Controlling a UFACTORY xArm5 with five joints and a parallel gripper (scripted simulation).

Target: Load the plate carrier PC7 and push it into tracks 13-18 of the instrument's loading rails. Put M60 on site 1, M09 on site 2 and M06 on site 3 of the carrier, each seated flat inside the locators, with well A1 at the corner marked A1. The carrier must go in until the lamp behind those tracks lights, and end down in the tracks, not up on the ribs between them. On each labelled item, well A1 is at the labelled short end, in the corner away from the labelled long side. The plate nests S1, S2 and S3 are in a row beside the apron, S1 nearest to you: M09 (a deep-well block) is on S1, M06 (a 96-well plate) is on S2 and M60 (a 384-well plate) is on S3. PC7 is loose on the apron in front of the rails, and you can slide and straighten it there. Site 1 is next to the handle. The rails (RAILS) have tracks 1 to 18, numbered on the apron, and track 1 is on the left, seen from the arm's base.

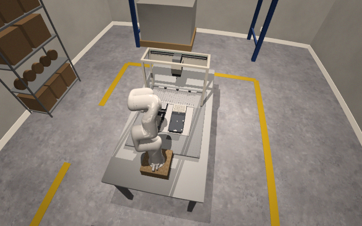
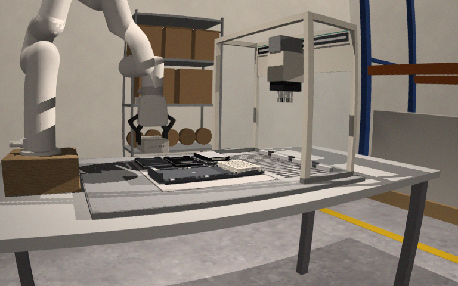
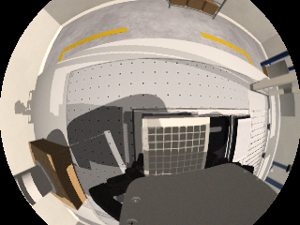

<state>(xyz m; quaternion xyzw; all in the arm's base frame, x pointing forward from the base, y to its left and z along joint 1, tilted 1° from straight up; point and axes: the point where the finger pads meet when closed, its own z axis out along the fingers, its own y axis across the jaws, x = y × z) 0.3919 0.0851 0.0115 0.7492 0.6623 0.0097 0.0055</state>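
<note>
Right now the carrier PC7 is 90 mm ahead of my hand, 220 mm to the right of it and 70 mm below it. The rest, counted from my hand: plate nest S2 (110 mm ahead, 20 mm to the right, 80 mm below); dark nest S1 (80 mm below); 96-well plate M06 (200 mm ahead, 230 mm to the right, 60 mm below).
</note>
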